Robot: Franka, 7 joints.
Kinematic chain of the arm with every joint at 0, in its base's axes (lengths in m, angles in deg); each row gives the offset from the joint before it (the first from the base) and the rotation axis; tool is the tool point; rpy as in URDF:
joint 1: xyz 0 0 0.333 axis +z
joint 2: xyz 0 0 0 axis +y
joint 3: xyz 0 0 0.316 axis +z
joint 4: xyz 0.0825 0 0 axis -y
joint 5: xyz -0.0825 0 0.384 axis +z
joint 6: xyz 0 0 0 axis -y
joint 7: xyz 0.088 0 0 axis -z
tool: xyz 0 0 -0.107 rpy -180 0 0
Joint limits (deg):
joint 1: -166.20..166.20
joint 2: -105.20..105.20
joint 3: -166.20..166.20
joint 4: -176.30..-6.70
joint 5: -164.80..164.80
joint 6: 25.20..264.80
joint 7: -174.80..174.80
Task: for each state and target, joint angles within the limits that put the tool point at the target. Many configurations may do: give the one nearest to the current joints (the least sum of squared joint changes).
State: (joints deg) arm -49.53 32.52 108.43 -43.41 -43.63 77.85 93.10
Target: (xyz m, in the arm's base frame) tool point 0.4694 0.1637 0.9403
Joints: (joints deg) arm -36.44 29.63 107.88 -44.22 -45.33 93.43 93.10
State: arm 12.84 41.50 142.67 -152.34 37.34 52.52 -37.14
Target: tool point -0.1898 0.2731 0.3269
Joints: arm -5.22 14.21 117.31 -144.43 31.80 75.83 -37.14
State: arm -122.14 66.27 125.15 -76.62 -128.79 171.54 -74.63
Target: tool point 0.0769 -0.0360 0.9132
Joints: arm -121.76 68.36 162.78 -105.30 -130.38 189.99 -74.63
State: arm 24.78 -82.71 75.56 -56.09 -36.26 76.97 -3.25
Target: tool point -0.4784 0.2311 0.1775
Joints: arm 35.73 -98.83 109.87 -89.39 -21.58 55.20 -3.25
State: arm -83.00 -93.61 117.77 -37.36 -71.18 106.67 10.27
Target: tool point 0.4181 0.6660 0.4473
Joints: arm -90.80 -77.48 107.79 -46.61 -69.01 94.96 10.27
